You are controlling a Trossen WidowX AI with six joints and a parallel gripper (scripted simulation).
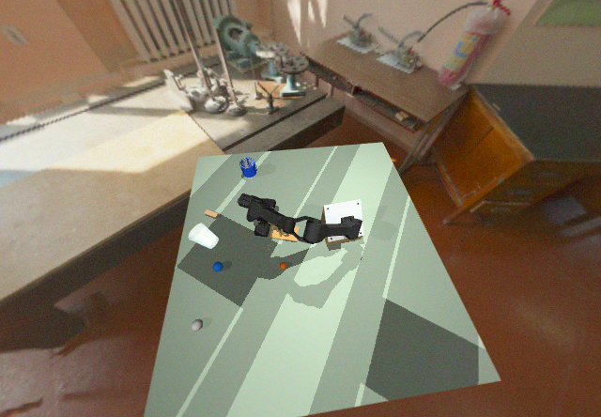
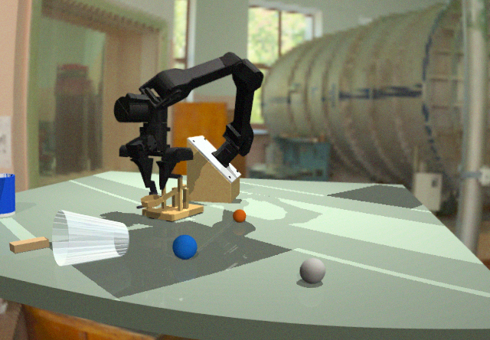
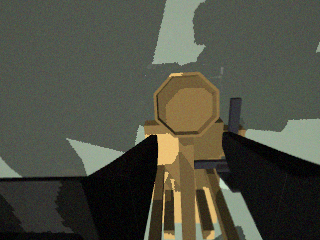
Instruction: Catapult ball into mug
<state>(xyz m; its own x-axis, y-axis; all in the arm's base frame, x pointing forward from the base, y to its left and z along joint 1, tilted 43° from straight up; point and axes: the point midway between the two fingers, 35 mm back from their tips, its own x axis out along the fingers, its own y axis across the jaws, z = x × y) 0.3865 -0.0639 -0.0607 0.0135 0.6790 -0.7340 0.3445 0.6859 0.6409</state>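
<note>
Now: gripper tip 50 mm past the wooden catapult and 30 mm above it. Also, from my gripper tip: blue ball (260 mm ahead, 140 mm to the left, 60 mm below); small wooden block (300 mm ahead, 160 mm to the right, 70 mm below); orange ball (200 mm to the left, 60 mm below, 40 mm behind).
</note>
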